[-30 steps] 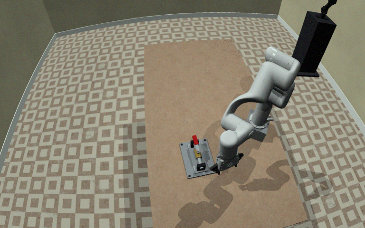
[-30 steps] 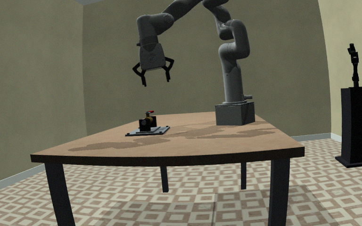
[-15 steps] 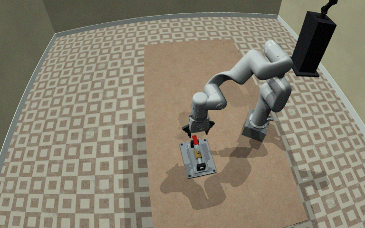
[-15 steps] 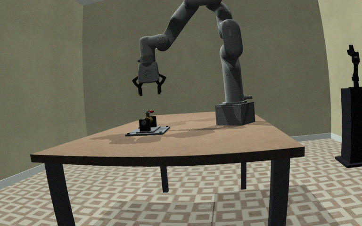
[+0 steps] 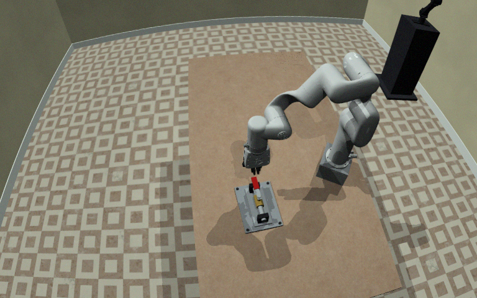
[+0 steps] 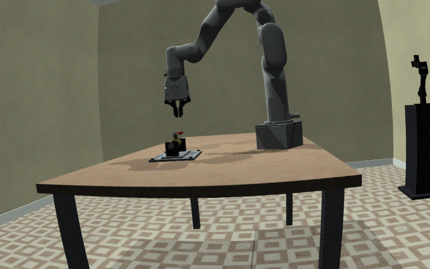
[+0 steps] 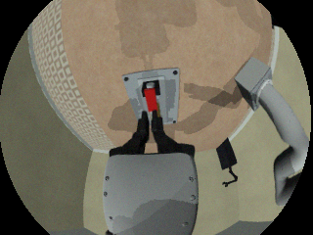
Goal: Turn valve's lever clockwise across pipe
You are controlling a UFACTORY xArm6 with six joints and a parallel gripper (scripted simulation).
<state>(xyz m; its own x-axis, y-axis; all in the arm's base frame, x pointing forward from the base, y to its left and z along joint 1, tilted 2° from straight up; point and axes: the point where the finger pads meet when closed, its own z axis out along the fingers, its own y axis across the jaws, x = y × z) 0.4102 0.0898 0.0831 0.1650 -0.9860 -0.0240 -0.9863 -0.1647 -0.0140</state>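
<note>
Right now the red lever is 10 mm behind my hand, 50 mm to the left of it and 80 mm below it. From my hand the other things lie so: base plate 10 mm behind, 90 mm to the left, 170 mm below.
</note>
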